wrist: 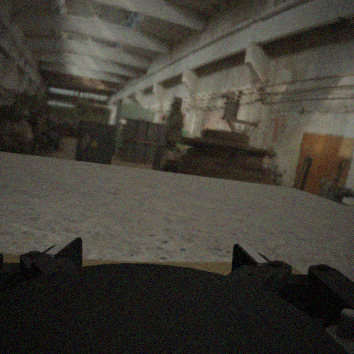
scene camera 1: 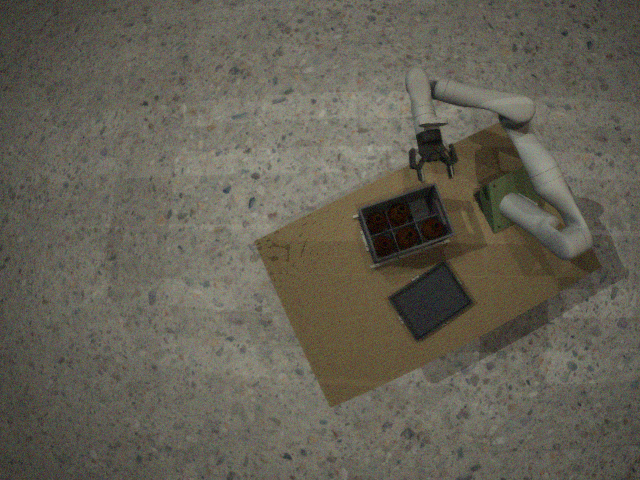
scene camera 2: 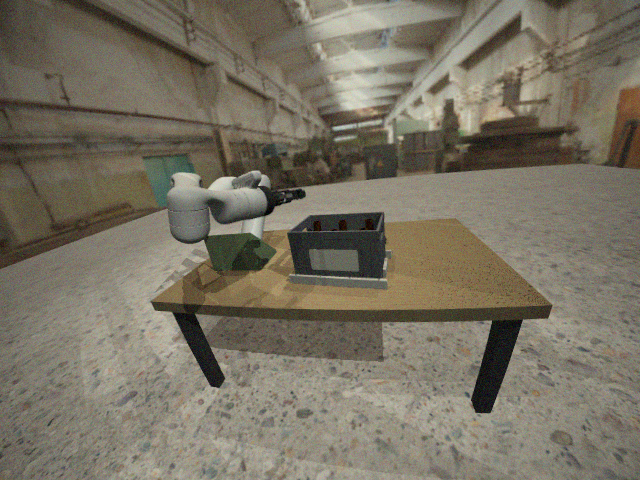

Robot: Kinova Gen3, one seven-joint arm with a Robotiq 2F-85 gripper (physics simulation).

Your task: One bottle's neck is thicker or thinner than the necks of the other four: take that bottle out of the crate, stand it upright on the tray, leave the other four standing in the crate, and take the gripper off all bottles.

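Places are measured from the arm's base along level axes (x ahead, y left, z up), in centimetres.
Where they show: gripper, fingertip midpoint: (wrist: pixel 156 258) (scene camera 1: pixel 437 180) (scene camera 2: pixel 291 196); arm's base, link origin: (scene camera 1: pixel 509 204) (scene camera 2: pixel 250 244).
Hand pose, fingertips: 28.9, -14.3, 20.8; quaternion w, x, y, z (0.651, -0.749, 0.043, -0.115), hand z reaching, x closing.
Each offset is from my fingertips to the top centre of the thing, as dx, dy, dz. "spot": to the spot under its first point. Level surfaces: height alone.
The dark grey crate @(+11.4, +6.7, -10.6) (scene camera 1: pixel 397 198) (scene camera 2: pixel 372 258) has six compartments. Brown bottles stand in the upper left (scene camera 1: pixel 377 222), upper middle (scene camera 1: pixel 399 212), lower left (scene camera 1: pixel 383 245), lower middle (scene camera 1: pixel 407 237) and lower right compartments @(+2.5, +11.7, -11.9) (scene camera 1: pixel 432 227) in scene camera 1; the upper right is empty. Some necks show over the rim in scene camera 2, too small to compare. The dark tray @(spot: +11.3, +36.2, -27.7) (scene camera 1: pixel 431 302) is bare, below the crate in scene camera 1. My gripper (scene camera 1: pixel 436 177) (scene camera 2: pixel 303 193) (wrist: pixel 156 258) is open and empty, beside the crate, higher than its rim, fingers pointing roughly level.
A green angled block (scene camera 1: pixel 502 198) (scene camera 2: pixel 232 250) stands on the wooden table @(dz -28.2) (scene camera 1: pixel 330 330) (scene camera 2: pixel 439 279), near the arm's base. Light grey strips @(spot: +11.8, -3.8, -26.3) (scene camera 2: pixel 338 281) lie along the crate's foot. The wrist view shows floor and hall beyond the fingers.
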